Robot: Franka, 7 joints.
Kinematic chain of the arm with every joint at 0, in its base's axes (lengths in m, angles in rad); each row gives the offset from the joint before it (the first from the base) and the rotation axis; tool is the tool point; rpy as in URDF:
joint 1: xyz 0 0 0.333 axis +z
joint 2: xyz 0 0 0 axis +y
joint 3: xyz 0 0 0.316 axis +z
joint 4: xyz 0.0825 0 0 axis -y
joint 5: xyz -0.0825 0 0.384 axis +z
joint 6: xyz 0 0 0 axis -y
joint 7: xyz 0.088 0 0 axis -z
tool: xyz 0 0 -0.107 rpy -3.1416 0 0
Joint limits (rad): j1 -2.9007..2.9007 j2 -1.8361..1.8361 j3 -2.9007..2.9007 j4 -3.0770..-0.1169 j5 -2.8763..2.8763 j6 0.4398..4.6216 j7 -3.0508..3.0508
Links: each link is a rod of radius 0.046 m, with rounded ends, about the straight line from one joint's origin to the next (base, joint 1, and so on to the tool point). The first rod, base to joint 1, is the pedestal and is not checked.
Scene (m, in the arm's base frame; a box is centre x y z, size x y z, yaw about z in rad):
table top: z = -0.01
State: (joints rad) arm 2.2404 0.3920 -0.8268 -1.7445 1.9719 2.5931 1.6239
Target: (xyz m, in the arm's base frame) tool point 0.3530 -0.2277 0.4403
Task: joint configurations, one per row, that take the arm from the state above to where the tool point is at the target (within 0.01 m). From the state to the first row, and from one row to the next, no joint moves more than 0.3 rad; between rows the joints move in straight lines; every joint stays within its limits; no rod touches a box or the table.
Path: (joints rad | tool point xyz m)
1: 2.0570 0.4610 -1.1070 -1.9261 1.9852 2.7229 1.6239 | 0.3414 0.5181 0.4073
2: 1.8736 0.5299 -1.3872 -2.1077 1.9985 2.8528 1.6239 | 0.4979 0.2593 0.3978
3: 1.6902 0.5989 -1.6674 -2.2893 2.0118 2.9826 1.6239 | 0.4936 -0.0193 0.4154
4: 1.5068 0.6679 -1.9475 -2.4709 2.0252 3.1125 1.6239 | 0.3530 -0.2277 0.4403

